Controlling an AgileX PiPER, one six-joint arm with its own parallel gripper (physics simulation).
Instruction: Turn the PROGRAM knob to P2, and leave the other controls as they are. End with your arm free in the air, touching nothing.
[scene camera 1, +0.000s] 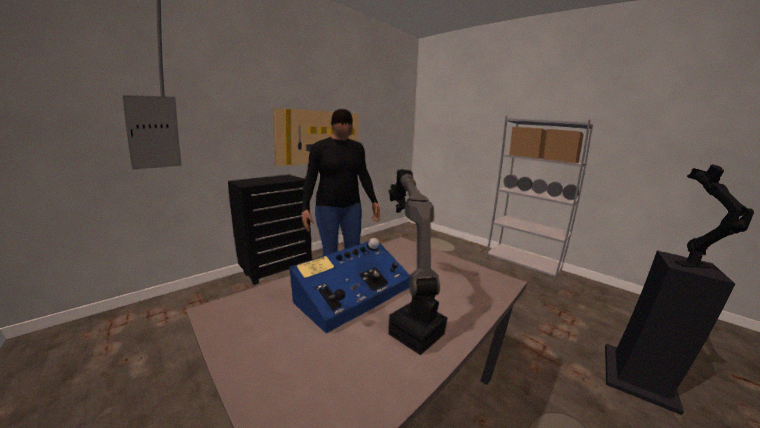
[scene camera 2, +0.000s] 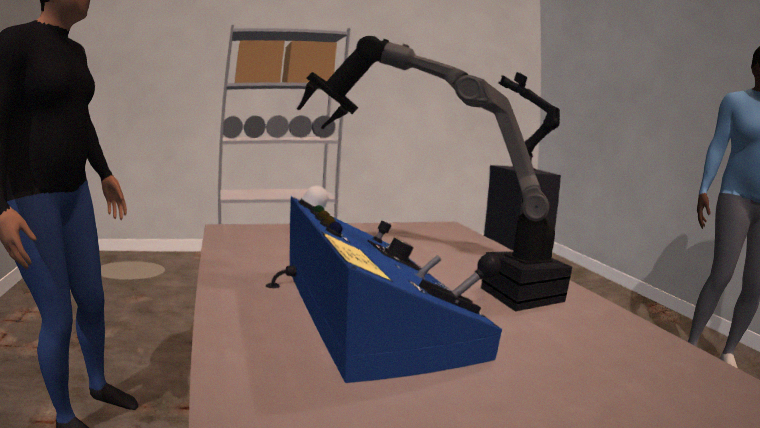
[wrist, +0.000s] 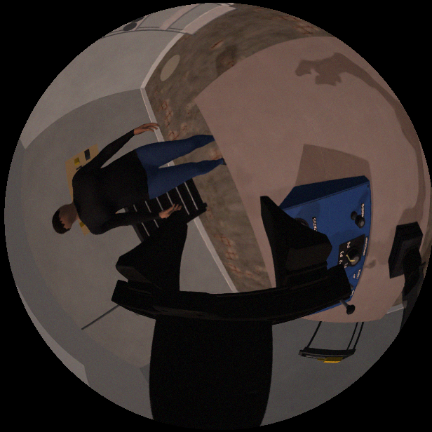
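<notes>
The blue control panel (scene camera 1: 307, 304) (scene camera 2: 404, 334) (wrist: 332, 200) stands on the table. Its black PROGRAM knob (scene camera 1: 375, 278) (scene camera 2: 399, 248) (wrist: 355, 256) sits on a black plate marked P1 to P4. A pale pointer line shows on the knob in the wrist view, but I cannot tell surely which mark it points at. The black MODE control (scene camera 1: 394, 266) (scene camera 2: 383, 228) (wrist: 358, 219) is beside it. A lever with a black ball (scene camera 1: 339, 294) (scene camera 2: 489, 264) (wrist: 350, 309) stands at the other end. My gripper (scene camera 1: 394, 198) (scene camera 2: 311, 118) (wrist: 220, 212) is open and empty, high above the panel, touching nothing.
A white dome (scene camera 1: 373, 243) (scene camera 2: 315, 196) and several small dark buttons line the panel's upper edge. A small grey toggle (scene camera 2: 429, 266) stands between knob and lever. A person in black (scene camera 1: 340, 172) (scene camera 2: 45, 116) (wrist: 112, 187) stands behind the table.
</notes>
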